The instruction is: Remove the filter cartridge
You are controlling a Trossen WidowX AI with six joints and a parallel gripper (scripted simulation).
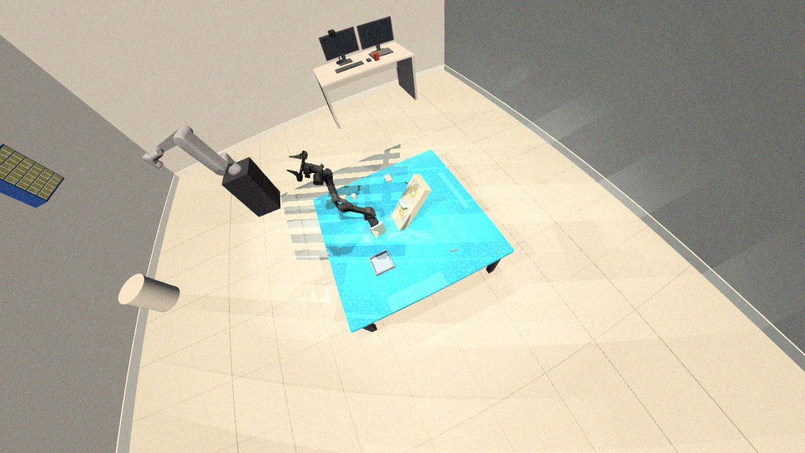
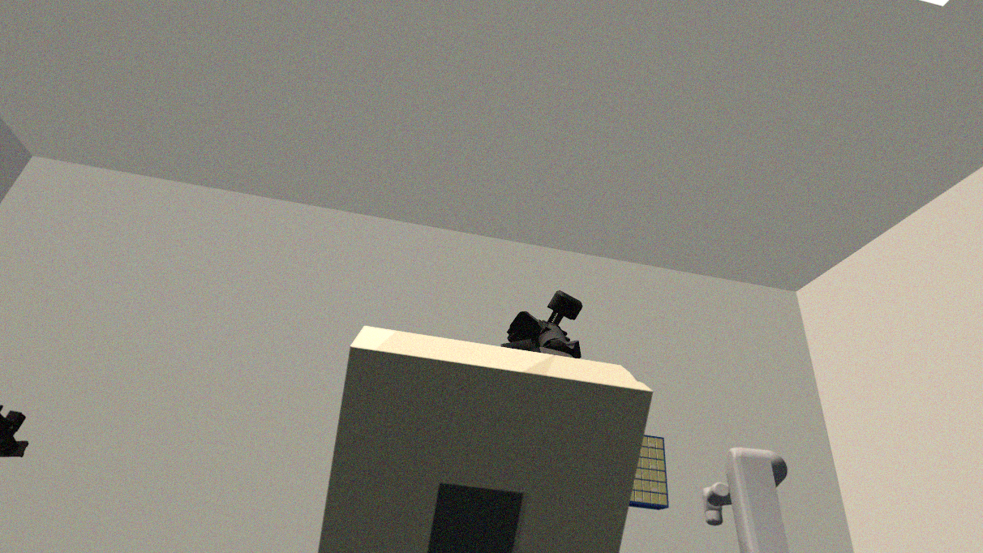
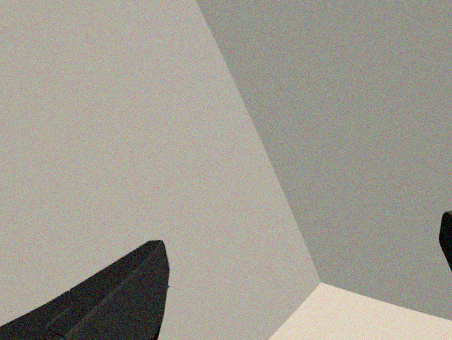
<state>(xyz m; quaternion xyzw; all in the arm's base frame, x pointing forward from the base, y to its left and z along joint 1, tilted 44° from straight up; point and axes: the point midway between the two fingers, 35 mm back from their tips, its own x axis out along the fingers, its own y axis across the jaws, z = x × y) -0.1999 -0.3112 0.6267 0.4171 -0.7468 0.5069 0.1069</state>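
Right now the white round filter cartridge is 71 cm ahead of my gripper tip, 17 cm to the right of it and 47 cm below it. The rest, counted from my gripper tip: grey tray 29 cm ahead, 49 cm to the right, 73 cm below.
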